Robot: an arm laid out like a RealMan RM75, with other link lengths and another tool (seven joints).
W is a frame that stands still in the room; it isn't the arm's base.
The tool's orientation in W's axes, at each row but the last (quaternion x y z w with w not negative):
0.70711, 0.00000, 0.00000, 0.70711
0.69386, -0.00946, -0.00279, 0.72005
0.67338, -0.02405, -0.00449, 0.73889
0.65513, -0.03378, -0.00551, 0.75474
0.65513, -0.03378, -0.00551, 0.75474
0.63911, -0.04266, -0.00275, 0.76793
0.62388, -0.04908, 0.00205, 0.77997
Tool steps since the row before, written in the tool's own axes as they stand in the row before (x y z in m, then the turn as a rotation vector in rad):
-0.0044, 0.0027, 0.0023, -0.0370, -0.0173, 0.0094
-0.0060, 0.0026, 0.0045, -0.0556, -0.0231, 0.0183
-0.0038, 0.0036, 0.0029, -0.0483, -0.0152, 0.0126
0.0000, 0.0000, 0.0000, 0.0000, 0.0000, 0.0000
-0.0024, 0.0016, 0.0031, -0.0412, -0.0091, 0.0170
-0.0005, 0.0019, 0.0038, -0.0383, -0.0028, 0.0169
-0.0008, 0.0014, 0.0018, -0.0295, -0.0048, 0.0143
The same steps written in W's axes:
-0.0044, -0.0023, 0.0027, -0.0370, -0.0094, -0.0173
-0.0061, -0.0043, 0.0027, -0.0557, -0.0182, -0.0229
-0.0040, -0.0024, 0.0037, -0.0484, -0.0121, -0.0154
0.0000, 0.0000, 0.0000, 0.0000, 0.0000, 0.0000
-0.0026, -0.0027, 0.0019, -0.0418, -0.0159, -0.0084
-0.0009, -0.0034, 0.0025, -0.0392, -0.0148, -0.0021
-0.0010, -0.0014, 0.0017, -0.0301, -0.0133, -0.0039

